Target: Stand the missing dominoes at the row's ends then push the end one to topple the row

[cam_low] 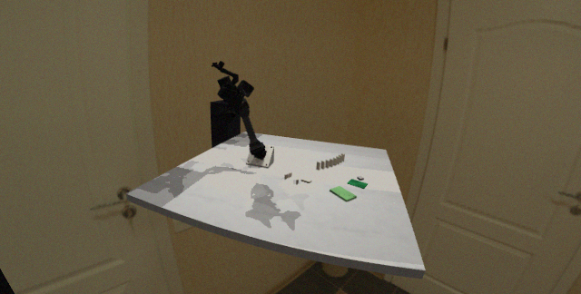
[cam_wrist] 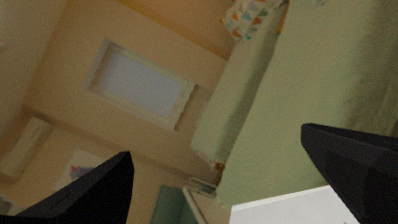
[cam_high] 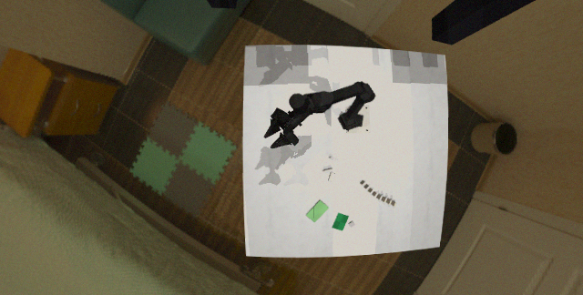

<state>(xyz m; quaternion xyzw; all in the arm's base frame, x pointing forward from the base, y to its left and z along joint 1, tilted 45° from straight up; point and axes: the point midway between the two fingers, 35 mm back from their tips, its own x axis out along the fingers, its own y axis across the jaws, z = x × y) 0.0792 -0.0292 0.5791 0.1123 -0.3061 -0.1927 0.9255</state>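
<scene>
My gripper tip is 40 cm short of the light green flat pad, 29 cm to the right of it and 44 cm above it. The rest, counted from my gripper tip: metal piece (47 cm ahead, 51 cm to the left, 44 cm below); dark green pad (46 cm ahead, 44 cm to the left, 44 cm below).
</scene>
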